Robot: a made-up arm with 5 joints.
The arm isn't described. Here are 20 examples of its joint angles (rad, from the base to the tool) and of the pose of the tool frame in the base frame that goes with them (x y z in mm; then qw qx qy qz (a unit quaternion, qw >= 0)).
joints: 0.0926 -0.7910 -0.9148 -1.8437 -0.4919
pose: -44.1 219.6 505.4 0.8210 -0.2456 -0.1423 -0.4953
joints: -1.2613 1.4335 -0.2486 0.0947 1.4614
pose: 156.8 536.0 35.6 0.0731 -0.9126 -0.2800 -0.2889
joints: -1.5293 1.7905 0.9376 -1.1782 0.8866
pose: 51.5 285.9 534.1 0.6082 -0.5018 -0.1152 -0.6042
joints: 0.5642 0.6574 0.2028 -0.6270 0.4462
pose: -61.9 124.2 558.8 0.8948 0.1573 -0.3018 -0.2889
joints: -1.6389 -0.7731 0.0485 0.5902 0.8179
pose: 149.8 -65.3 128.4 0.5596 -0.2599 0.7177 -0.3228
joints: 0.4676 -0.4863 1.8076 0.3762 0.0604
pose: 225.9 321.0 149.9 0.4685 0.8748 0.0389 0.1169
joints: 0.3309 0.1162 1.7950 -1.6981 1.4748
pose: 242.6 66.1 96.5 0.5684 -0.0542 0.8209 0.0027
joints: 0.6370 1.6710 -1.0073 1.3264 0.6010
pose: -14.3 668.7 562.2 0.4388 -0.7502 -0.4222 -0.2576
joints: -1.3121 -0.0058 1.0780 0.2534 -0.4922
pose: 98.9 -84.6 117.5 0.8878 0.3421 -0.0105 -0.3077
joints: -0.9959 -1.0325 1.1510 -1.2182 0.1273
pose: -286.5 213.9 300.7 0.0278 0.1863 0.5283 -0.8279
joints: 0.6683 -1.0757 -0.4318 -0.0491 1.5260
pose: 70.5 607.2 644.5 0.7738 -0.6245 0.0505 0.0930
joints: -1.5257 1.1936 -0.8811 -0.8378 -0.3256
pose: 149.4 335.1 280.1 0.4673 -0.8389 -0.2603 -0.1007
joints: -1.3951 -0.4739 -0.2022 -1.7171 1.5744
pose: 274.9 -1.4 289.3 0.5533 0.4906 -0.4303 0.5176
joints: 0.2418 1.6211 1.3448 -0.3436 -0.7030
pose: 155.6 287.6 686.5 0.4700 0.4716 -0.4752 0.5752
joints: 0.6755 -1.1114 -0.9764 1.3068 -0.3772
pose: -195.6 683.8 284.9 0.3760 0.0498 0.3742 0.8462
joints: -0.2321 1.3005 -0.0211 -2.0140 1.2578
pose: -224.1 398.1 485.9 0.3044 0.1538 0.0144 -0.9400
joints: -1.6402 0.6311 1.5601 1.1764 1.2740
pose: 53.9 150.7 576.6 0.8939 -0.4254 -0.0571 -0.1290
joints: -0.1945 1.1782 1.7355 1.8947 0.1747
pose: -96.1 191.3 549.3 0.2112 0.0315 -0.6080 0.7647
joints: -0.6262 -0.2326 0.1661 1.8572 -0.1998
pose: 237.5 510.3 227.8 0.6979 0.2753 0.2101 0.6268
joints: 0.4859 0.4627 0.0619 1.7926 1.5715
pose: -364.1 362.9 521.2 0.4903 -0.4104 -0.7433 0.1967
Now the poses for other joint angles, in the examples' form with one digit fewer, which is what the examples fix.
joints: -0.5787 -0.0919 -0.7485 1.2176 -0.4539
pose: 206 398 -53 0.735 -0.020 0.558 0.385
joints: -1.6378 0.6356 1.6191 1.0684 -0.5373
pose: 266 92 267 0.896 0.342 -0.064 0.274
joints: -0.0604 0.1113 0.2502 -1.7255 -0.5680
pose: -103 87 254 0.693 0.223 -0.173 -0.663
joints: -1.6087 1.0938 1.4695 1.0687 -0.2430
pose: 279 203 298 0.902 0.114 0.055 0.414
